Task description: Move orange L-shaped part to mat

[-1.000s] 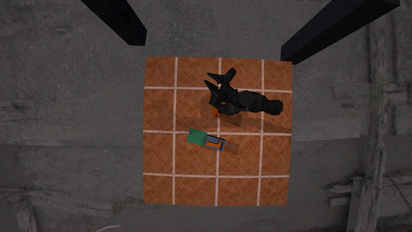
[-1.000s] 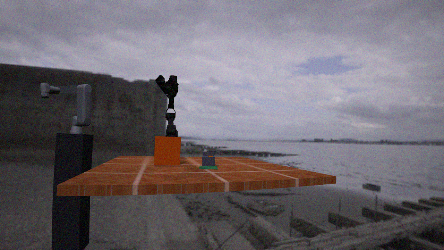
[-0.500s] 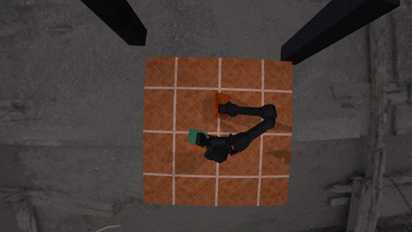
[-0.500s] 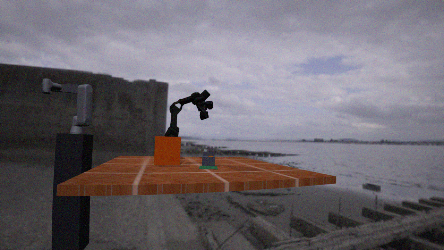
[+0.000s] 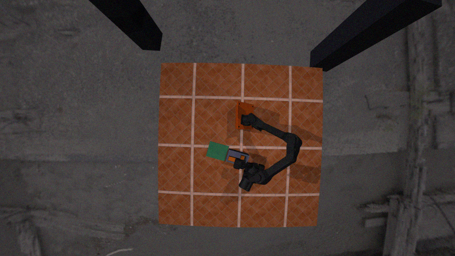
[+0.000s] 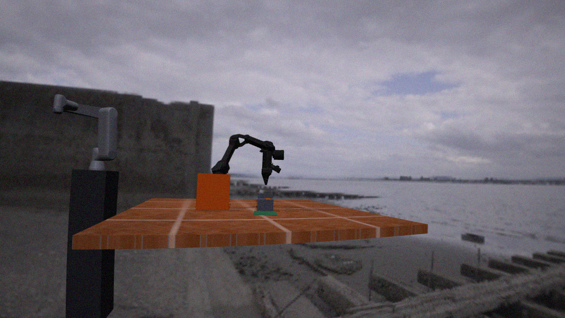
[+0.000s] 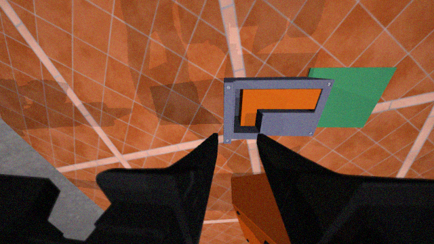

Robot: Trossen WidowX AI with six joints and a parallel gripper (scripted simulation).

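Now: the orange L-shaped part 1 cm behind my gripper tip, 5 cm to the right of it and 9 cm below it. Also, from my gripper tip: green mat: 4 cm behind, 21 cm to the right, 16 cm below.
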